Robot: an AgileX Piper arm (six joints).
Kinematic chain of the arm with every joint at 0, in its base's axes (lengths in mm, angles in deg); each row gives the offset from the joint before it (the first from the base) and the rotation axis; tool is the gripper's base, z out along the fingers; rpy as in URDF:
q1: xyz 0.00 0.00 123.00 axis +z
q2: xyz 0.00 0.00 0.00 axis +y
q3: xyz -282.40 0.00 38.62 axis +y
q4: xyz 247.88 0.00 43.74 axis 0.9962 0 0.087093
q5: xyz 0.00 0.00 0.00 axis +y
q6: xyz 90.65 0.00 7.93 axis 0.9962 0 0.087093
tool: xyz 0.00 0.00 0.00 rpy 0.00 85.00 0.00
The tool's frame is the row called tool.
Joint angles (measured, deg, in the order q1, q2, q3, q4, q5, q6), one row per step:
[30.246 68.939 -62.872 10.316 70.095 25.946]
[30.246 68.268 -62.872 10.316 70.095 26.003]
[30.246 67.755 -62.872 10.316 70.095 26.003]
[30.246 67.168 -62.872 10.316 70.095 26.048]
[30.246 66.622 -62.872 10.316 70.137 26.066]
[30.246 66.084 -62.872 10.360 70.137 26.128]
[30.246 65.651 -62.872 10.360 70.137 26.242]
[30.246 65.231 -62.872 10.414 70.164 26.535]
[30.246 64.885 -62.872 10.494 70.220 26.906]
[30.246 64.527 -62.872 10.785 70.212 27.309]
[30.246 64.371 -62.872 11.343 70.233 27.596]
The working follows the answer.
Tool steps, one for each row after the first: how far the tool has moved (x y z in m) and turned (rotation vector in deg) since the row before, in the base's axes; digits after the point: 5 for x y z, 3 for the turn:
[-0.00214 -0.00125 0.00250 0.349 -0.562 -0.053]
[-0.00165 -0.00096 0.00190 0.258 -0.443 0.000]
[-0.00191 -0.00111 0.00215 0.305 -0.493 -0.042]
[-0.00185 -0.00107 0.00195 0.258 -0.430 -0.009]
[-0.00181 -0.00098 0.00194 0.323 -0.422 -0.056]
[-0.00144 -0.00084 0.00154 0.245 -0.336 -0.104]
[-0.00149 -0.00077 0.00148 0.315 -0.214 -0.259]
[-0.00130 -0.00062 0.00120 0.306 -0.085 -0.323]
[-0.00142 -0.00034 0.00133 0.536 -0.030 -0.350]
[-0.00098 0.00038 0.00069 0.620 0.265 -0.221]

Tool pose at each row, in the base's axes (x y z in m, rotation vector in deg; rounded; the steps above come from the unrounded poses):
[0.17808 0.12157 0.33297 -3.468 166.189 26.174]
[0.17595 0.12033 0.33547 -3.457 165.547 26.579]
[0.17429 0.11936 0.33737 -3.511 165.049 26.879]
[0.17239 0.11825 0.33952 -3.508 164.486 27.228]
[0.17054 0.11718 0.34147 -3.546 163.998 27.525]
[0.16873 0.11620 0.34341 -3.504 163.496 27.904]
[0.16728 0.11536 0.34495 -3.388 163.093 28.175]
[0.16580 0.11459 0.34643 -3.010 162.773 28.533]
[0.16450 0.11397 0.34762 -2.514 162.572 28.885]
[0.16307 0.11363 0.34895 -1.923 162.358 29.564]
[0.16209 0.11401 0.34964 -1.425 162.419 30.437]

